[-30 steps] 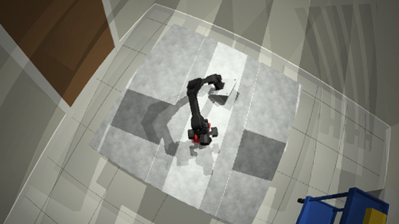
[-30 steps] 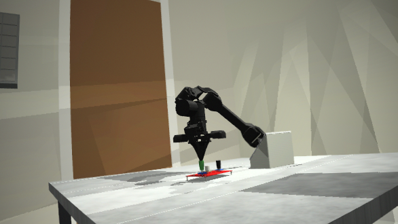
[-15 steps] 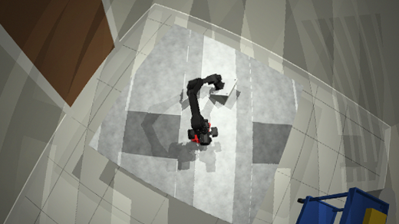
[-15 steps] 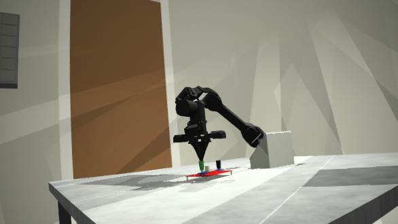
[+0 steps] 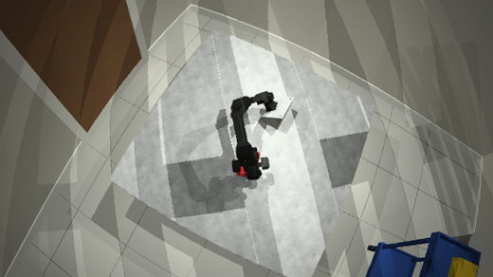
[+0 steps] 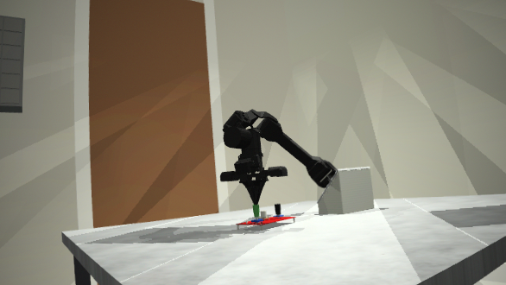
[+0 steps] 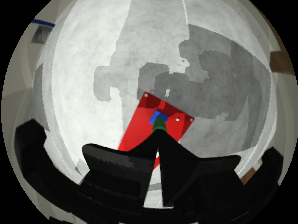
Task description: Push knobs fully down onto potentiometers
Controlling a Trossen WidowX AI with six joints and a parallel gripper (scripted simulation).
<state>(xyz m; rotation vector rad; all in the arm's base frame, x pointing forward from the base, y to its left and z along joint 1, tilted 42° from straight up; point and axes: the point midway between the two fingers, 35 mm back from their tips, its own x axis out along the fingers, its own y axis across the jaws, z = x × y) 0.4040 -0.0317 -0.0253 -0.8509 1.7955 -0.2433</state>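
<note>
My gripper tip is 2 cm above the green knob. The rest, counted from my gripper tip: black knob 10 cm behind, 2 cm below, 1 cm to the right.
</note>
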